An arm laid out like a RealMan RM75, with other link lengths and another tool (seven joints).
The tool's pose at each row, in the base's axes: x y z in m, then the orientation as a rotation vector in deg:
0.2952 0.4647 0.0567 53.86 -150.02 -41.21
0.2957 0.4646 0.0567 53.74 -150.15 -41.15
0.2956 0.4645 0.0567 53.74 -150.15 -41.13
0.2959 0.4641 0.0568 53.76 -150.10 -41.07
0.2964 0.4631 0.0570 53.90 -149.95 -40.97
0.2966 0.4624 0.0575 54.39 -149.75 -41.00
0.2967 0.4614 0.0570 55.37 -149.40 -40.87
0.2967 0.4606 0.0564 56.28 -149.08 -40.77
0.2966 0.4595 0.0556 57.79 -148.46 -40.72
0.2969 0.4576 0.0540 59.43 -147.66 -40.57
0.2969 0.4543 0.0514 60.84 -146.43 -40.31
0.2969 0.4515 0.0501 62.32 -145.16 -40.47
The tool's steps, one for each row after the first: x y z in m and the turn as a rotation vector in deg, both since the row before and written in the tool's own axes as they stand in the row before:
-0.0003 -0.0003 -0.0002 0.07 -0.07 0.09
0.0001 0.0000 0.0000 0.01 0.01 0.00
0.0000 -0.0004 -0.0003 0.01 0.07 -0.01
0.0003 -0.0008 -0.0007 0.02 0.16 -0.09
0.0003 -0.0003 -0.0008 -0.01 0.11 -0.35
0.0005 -0.0010 0.0000 0.11 0.25 -0.67
0.0005 -0.0008 0.0002 0.09 0.21 -0.63
0.0008 -0.0011 0.0003 0.05 0.37 -1.07
0.0010 -0.0022 0.0006 0.06 0.53 -1.15
0.0021 -0.0034 0.0011 -0.13 0.95 -1.01
0.0019 -0.0024 0.0002 -0.35 0.77 -1.13

